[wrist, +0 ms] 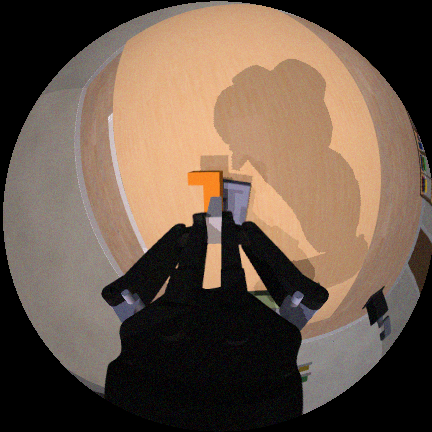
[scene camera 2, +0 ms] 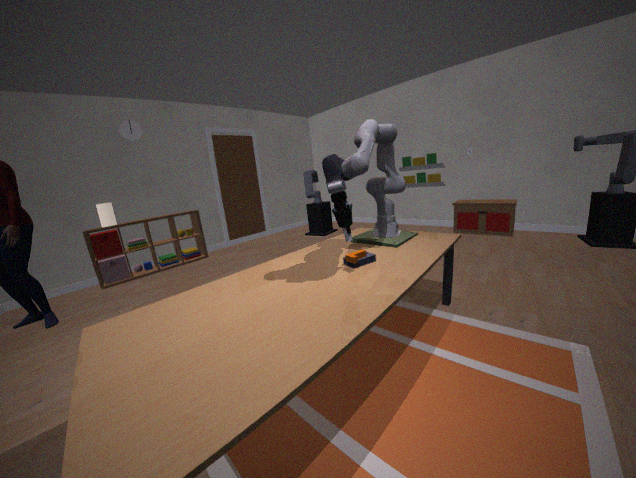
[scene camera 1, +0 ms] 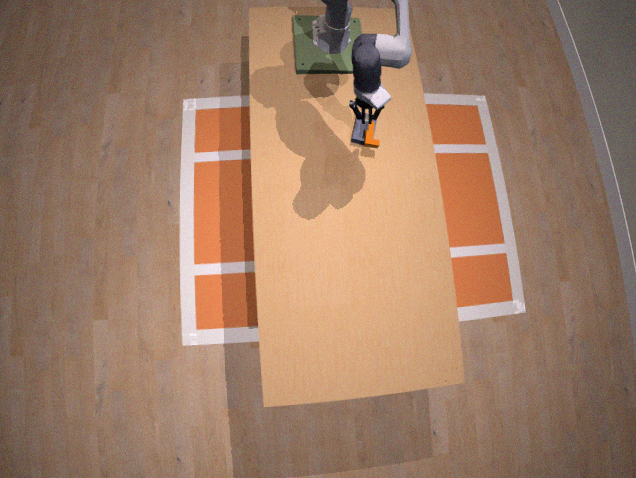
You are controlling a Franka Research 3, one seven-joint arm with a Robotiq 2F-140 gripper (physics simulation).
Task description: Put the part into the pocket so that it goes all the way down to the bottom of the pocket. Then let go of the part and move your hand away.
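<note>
The part is an orange L-shaped piece (scene camera 1: 371,141) (scene camera 2: 354,255) (wrist: 214,178). It lies across one side of the grey-blue block with the pocket (scene camera 1: 357,134) (scene camera 2: 368,260) (wrist: 240,197). It stands proud of the block's top and its short leg juts out past the block's side. Part of the recess shows beside it in the wrist view; how its underside rests is hidden. My gripper (scene camera 1: 365,121) (scene camera 2: 348,238) (wrist: 216,206) is shut with nothing between the fingers. Its fingertips are close to the near end of the part and cover that end in the wrist view; whether they touch it I cannot tell.
The block stands on the long wooden table (scene camera 1: 354,287) (scene camera 2: 215,349), in front of the arm's green base plate (scene camera 1: 308,64) (scene camera 2: 406,237). The arm's shadow falls over the table beside the block. A person (scene camera 2: 12,226) stands on the floor at the far left of the second scene view.
</note>
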